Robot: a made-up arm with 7 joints.
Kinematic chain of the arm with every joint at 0, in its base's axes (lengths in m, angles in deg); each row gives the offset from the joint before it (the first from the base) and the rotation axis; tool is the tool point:
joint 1: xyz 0 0.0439 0 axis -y
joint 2: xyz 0 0.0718 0 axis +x
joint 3: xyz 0 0 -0.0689 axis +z
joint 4: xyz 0 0 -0.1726 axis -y
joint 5: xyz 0 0 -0.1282 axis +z
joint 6: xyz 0 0 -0.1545 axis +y
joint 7: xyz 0 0 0 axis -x
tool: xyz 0 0 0
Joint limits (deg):
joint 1: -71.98..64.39
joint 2: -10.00..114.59
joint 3: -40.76..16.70
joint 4: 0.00..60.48
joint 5: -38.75..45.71
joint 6: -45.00..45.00
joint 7: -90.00..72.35
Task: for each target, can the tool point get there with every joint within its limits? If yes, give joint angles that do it. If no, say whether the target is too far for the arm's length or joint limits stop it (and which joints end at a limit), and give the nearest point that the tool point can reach.
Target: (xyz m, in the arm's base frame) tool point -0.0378 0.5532 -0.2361
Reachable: yes | joints -52.28 72.03 -10.70 36.09 -30.78 -20.97 -36.90
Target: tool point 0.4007 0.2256 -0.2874
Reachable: yes | joints 37.22 14.59 -4.86 31.05 -16.81 19.46 -28.16
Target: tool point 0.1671 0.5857 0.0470
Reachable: yes | joints 40.21 83.94 -7.91 34.33 32.57 20.78 -54.34
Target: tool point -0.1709 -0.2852 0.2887
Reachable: no: joint limits stop it (at a limit: joint 1, joint 2, joint 3, joint 4) | nearest point -0.2725 -0.1086 -0.2846 | short by 0.608 m
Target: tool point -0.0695 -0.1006 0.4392
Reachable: no: joint limits stop it (at a limit: joint 2, joint 3, joint 4) | nearest point -0.0507 0.4325 0.3203 | short by 0.547 m
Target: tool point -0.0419 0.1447 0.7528
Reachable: no: too far | nearest point -0.0180 0.4325 0.3237 | short by 0.517 m
